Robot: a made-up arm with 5 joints. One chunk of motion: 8 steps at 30 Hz.
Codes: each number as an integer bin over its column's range. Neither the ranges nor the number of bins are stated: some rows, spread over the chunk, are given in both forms.
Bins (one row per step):
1: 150 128 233 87 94 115
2: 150 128 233 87 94 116
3: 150 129 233 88 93 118
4: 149 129 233 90 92 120
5: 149 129 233 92 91 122
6: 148 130 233 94 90 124
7: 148 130 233 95 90 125
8: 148 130 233 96 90 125
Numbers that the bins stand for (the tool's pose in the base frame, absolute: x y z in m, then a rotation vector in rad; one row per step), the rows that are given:
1: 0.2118 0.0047 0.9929 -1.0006 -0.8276 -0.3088
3: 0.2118 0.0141 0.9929 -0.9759 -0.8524 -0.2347
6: 0.1929 0.0235 0.9929 -0.8276 -0.9265 -0.0865
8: 0.1929 0.0235 0.9929 -0.7782 -0.9265 -0.0618
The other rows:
2: 0.2118 0.0047 0.9929 -1.0006 -0.8276 -0.2841
4: 0.2024 0.0141 0.9929 -0.9265 -0.8771 -0.1853
5: 0.2024 0.0141 0.9929 -0.8771 -0.9018 -0.1359
7: 0.1929 0.0235 0.9929 -0.8029 -0.9265 -0.0618

